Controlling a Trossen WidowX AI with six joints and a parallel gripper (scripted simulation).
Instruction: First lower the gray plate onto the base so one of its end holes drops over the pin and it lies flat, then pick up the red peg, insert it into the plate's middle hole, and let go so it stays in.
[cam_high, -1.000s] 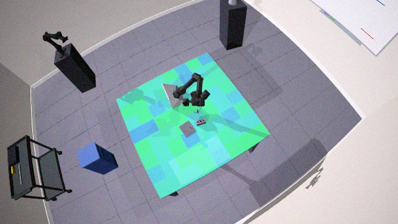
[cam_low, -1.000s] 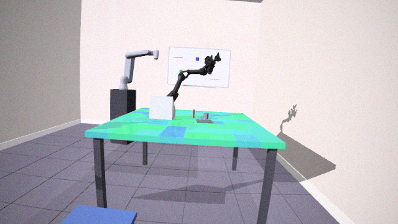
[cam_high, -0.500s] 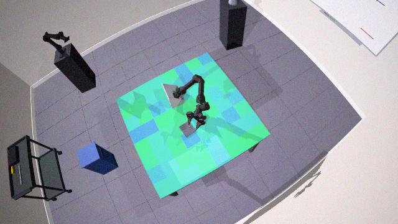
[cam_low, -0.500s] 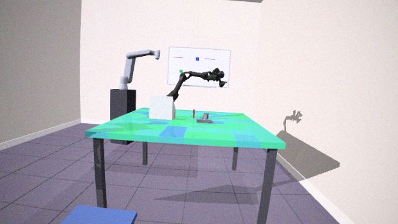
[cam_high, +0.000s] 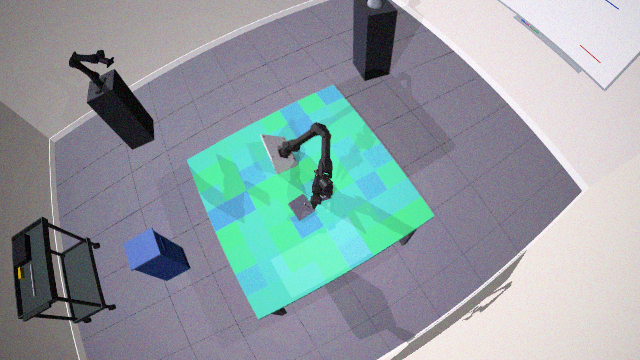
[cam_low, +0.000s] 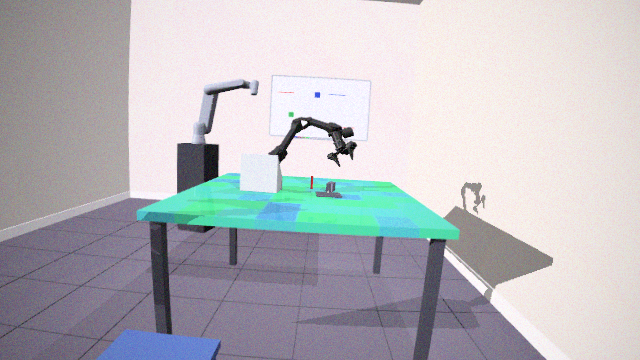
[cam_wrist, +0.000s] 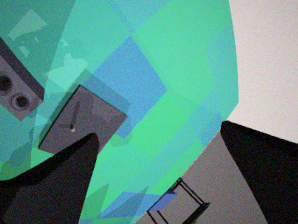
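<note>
The gray plate is 90 mm behind my gripper tip, 80 mm to the left of it and 140 mm below it. From my gripper tip the other things lie so: red peg (210 mm behind, 90 mm to the left, 140 mm below).
</note>
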